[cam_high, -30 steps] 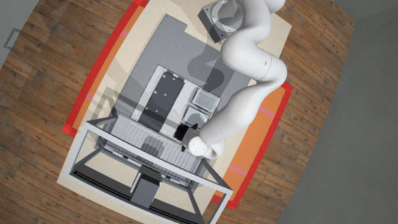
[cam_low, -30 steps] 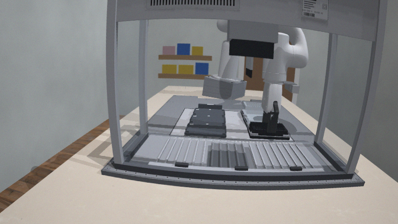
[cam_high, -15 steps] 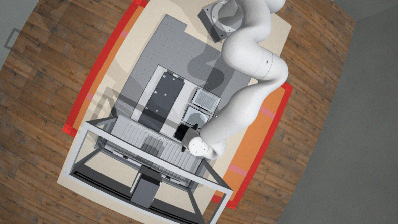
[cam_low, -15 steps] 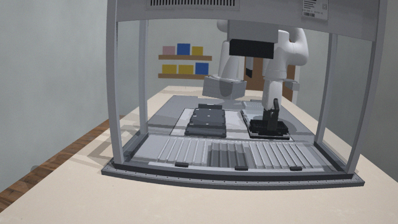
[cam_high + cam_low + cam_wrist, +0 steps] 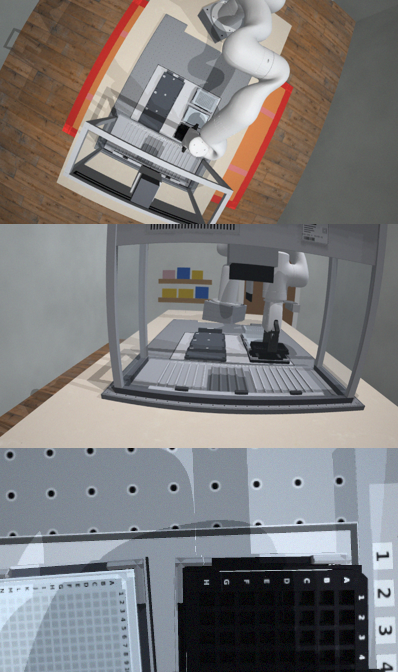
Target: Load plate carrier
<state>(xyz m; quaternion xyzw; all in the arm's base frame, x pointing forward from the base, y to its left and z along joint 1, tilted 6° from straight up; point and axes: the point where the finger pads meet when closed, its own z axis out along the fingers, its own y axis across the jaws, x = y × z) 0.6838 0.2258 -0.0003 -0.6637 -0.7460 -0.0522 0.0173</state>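
Now: hand 4 cm above the nest S3. From my hand the other things lie so: deep-well block C51: 22 cm behind, 3 cm to the right, 2 cm below; plate C16: 11 cm behind, 2 cm to the right, 3 cm below; black plate C15: 1 cm below.
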